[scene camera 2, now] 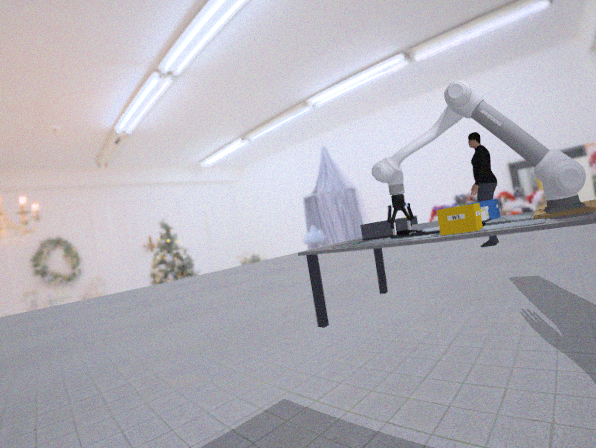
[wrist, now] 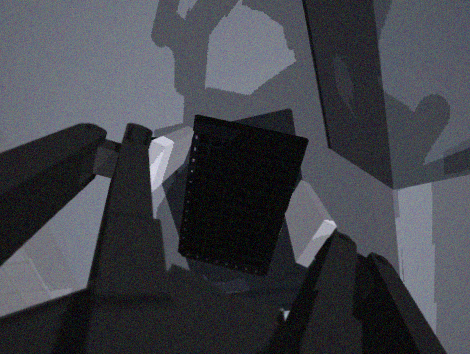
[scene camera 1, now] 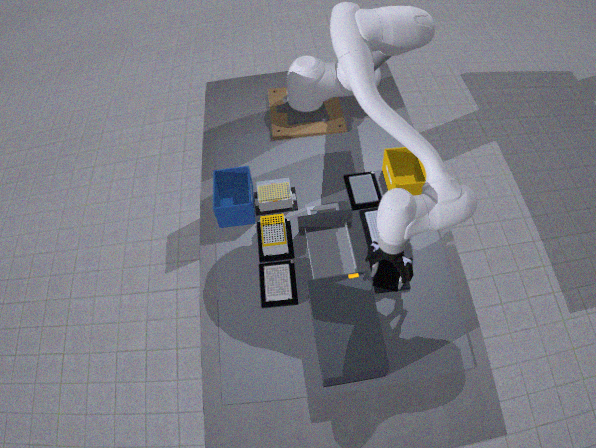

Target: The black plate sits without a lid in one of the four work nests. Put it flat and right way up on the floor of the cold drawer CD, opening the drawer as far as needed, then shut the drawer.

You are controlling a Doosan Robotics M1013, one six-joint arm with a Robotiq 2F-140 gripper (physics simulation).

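Places are measured from the arm's base along level axes (x right, y ahead, z up), in millimetres.
Pixels of known places: gripper, between the fingertips: (wrist: 241,171) (scene camera 1: 387,279); arm's base, origin of its link: (scene camera 2: 563,208) (scene camera 1: 305,109).
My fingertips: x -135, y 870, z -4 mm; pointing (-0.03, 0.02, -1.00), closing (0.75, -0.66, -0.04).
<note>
For each thing: its middle in the pictures, then the offset to it from my fingertips. "pt": a spot on its surface instead.
- black plate, middle of its body: (wrist: 234,203) (scene camera 1: 389,271) (scene camera 2: 405,232) dy -24, dx -12, dz +7 mm
- drawer, a spot on its surface: (scene camera 1: 330,247) pt dy -158, dx +164, dz +2 mm
- grey cabinet, a spot on its surface: (scene camera 1: 345,345) pt dy +229, dx +190, dz +86 mm
- raised front panel, a spot on its surface: (scene camera 1: 325,219) pt dy -232, dx +167, dz +66 mm
- handle, a spot on its surface: (scene camera 1: 322,208) pt dy -286, dx +168, dz +57 mm
- yellow marker, a spot on its surface: (scene camera 1: 353,275) pt dy +8, dx +122, dz +91 mm
- yellow bin, middle of its body: (scene camera 1: 405,175) (scene camera 2: 460,219) dy -388, dx -169, dz +44 mm
- light plate, middle of its body: (scene camera 1: 363,188) dy -387, dx -7, dz +0 mm
- blue bin, middle of its body: (scene camera 1: 234,196) (scene camera 2: 484,210) dy -409, dx +473, dz +44 mm
- yellow-topped rack, middle of its body: (scene camera 1: 274,234) dy -231, dx +348, dz +29 mm
- white plate, middle of its body: (scene camera 1: 277,282) dy -58, dx +359, dz +4 mm
The black plate (scene camera 1: 385,278) (wrist: 240,195), with a dark grid top and no lid, is at the dark work nest (scene camera 1: 395,290) (wrist: 267,118) right of the cabinet. It looks turned slightly against the nest; whether it is raised is unclear. My gripper (scene camera 1: 390,281) (scene camera 2: 401,231) (wrist: 241,171) points down with its light pads against the plate's two long sides, shut on it. The drawer (scene camera 1: 330,247) stands open from the grey cabinet (scene camera 1: 345,345), its floor visible in scene view 1, with a raised front panel (scene camera 1: 325,219) and handle (scene camera 1: 322,208). The drawer's name is unreadable.
A yellow marker (scene camera 1: 353,275) sits at the cabinet edge. A yellow bin (scene camera 1: 406,188) (scene camera 2: 457,220) and a light plate (scene camera 1: 363,189) stand on the gripper's side. Across the drawer are a blue bin (scene camera 1: 235,214), a yellow-topped rack (scene camera 1: 274,232), another rack (scene camera 1: 274,192) and a white plate (scene camera 1: 278,282).
</note>
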